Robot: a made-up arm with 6 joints.
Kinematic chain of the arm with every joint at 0, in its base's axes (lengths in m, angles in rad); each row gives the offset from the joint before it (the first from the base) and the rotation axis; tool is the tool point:
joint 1: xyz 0 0 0.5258 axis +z
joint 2: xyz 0 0 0 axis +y
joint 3: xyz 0 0 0.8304 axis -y
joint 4: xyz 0 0 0 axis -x
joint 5: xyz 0.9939 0 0 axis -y
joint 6: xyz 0 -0.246 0 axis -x
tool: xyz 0 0 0
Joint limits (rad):
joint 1: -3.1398..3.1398
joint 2: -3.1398..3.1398
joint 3: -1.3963..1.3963
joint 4: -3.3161..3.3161
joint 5: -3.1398..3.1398
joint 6: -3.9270..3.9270
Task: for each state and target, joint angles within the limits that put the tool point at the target. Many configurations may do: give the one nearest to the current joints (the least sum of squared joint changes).
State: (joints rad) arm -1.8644 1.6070 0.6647 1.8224 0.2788 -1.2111
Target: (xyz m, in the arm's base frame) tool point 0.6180 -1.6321 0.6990
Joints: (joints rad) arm -1.2557 1.1059 0.6802 1.9096 0.2788 -1.2111
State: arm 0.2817 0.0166 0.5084 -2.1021 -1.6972 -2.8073
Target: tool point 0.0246 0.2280 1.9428
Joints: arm 0.5973 -0.6637 0.3663 -2.3604 -1.6972 -2.8073
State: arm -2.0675 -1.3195 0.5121 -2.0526 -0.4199 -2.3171
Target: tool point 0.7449 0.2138 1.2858
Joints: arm -2.6874 -1.8825 -0.1342 -2.1501 -0.4199 -2.3171
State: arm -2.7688 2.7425 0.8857 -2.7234 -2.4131 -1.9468
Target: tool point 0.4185 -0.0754 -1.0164
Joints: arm -2.7770 2.7928 0.6282 -2.6746 -2.4131 -1.9468
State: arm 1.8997 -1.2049 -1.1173 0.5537 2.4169 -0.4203
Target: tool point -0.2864 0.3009 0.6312
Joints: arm 2.7249 -0.5363 -1.3682 0.8667 2.4169 -0.4203
